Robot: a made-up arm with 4 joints.
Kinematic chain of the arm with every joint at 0, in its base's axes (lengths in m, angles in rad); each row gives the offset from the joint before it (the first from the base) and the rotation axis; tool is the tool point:
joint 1: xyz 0 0 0.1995 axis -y
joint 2: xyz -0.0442 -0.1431 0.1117 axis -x
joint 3: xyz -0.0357 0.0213 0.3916 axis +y
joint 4: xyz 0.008 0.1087 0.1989 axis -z
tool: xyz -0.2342 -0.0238 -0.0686
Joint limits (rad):
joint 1: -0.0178..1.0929
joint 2: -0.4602..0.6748
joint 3: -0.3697..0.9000
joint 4: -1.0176..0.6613
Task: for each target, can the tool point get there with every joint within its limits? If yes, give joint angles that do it. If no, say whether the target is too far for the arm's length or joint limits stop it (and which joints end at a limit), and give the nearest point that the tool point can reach.
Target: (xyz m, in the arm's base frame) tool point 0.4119 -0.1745 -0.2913
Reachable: no: joint limits stop it (at a limit: joint 1, joint 2, joint 3) | nearest point -0.4128 0.3240 0.0629 | short by 1.027 m
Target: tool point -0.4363 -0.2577 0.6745
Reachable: yes | joints 0.3749 -0.1145 -0.1531 -0.8227
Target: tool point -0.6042 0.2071 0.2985
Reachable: yes | joints 0.8874 0.3351 -0.0483 0.3714
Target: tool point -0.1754 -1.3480 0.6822
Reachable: no: too far | nearest point -0.1966 -0.4618 0.7405 | short by 0.888 m
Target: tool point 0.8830 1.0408 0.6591
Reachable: no: too far | nearest point -0.0890 0.4450 0.6396 | short by 1.140 m
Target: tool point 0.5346 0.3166 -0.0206
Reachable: no: joint limits stop it (at a limit: joint 1, joint 2, joint 3, joint 4) | nearest point -0.0890 0.4450 0.6396 | short by 0.917 m
